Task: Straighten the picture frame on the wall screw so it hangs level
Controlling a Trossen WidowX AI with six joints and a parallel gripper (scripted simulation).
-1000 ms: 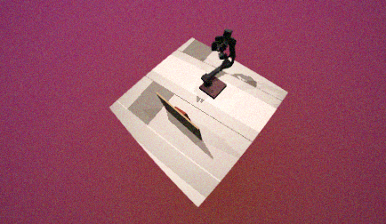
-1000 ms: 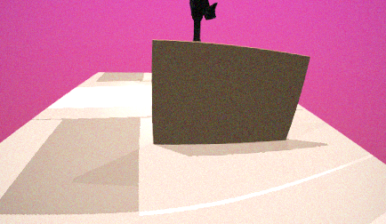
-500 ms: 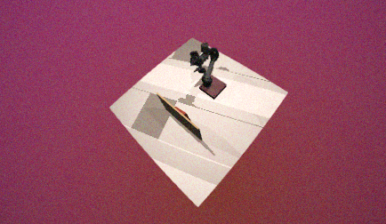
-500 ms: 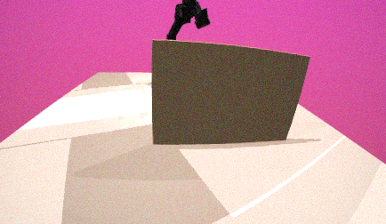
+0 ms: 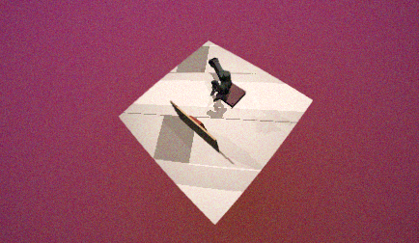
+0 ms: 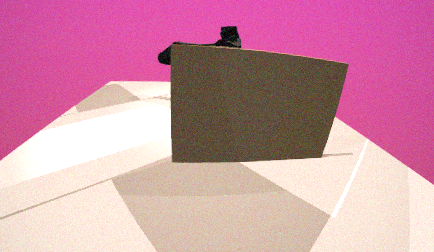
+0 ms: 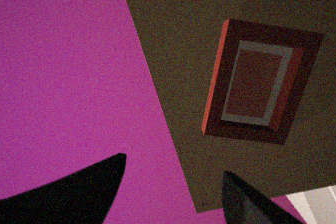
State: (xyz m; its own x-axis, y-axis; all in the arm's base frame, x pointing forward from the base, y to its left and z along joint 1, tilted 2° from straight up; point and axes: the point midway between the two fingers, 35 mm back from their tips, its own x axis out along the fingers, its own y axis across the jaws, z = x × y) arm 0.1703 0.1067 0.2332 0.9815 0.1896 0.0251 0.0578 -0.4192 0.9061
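The picture frame is 200 mm ahead of my gripper tip, 110 mm below it and 50 mm to the left of it. Round my gripper tip: wall panel: 210 mm ahead, 120 mm below, 50 mm to the left.
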